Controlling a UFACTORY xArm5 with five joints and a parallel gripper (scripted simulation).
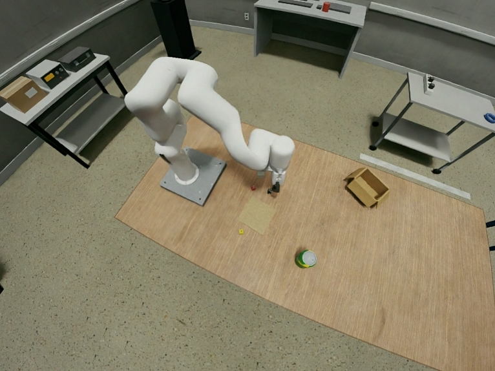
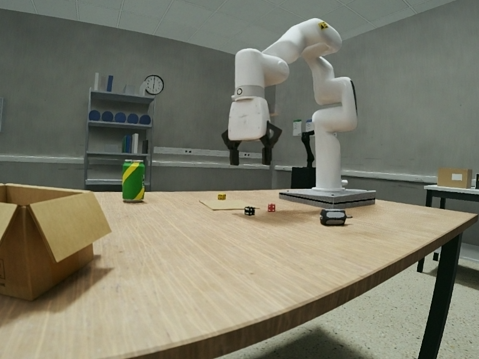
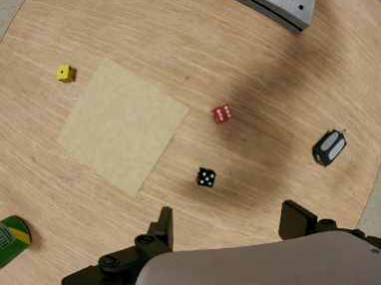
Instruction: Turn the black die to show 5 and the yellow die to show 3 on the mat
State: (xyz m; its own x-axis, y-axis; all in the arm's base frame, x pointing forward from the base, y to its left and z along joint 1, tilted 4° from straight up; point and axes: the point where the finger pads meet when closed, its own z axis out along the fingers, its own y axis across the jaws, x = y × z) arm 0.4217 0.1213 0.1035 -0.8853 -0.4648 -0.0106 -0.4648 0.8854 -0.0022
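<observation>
The black die is 10 mm behind my hand and 120 mm below it. From my hand the other things lie so: small black device 140 mm behind, 170 mm to the left, 120 mm below; tan mat 10 mm behind, 140 mm to the right, 130 mm below; red die 90 mm behind, 20 mm to the right, 120 mm below.
</observation>
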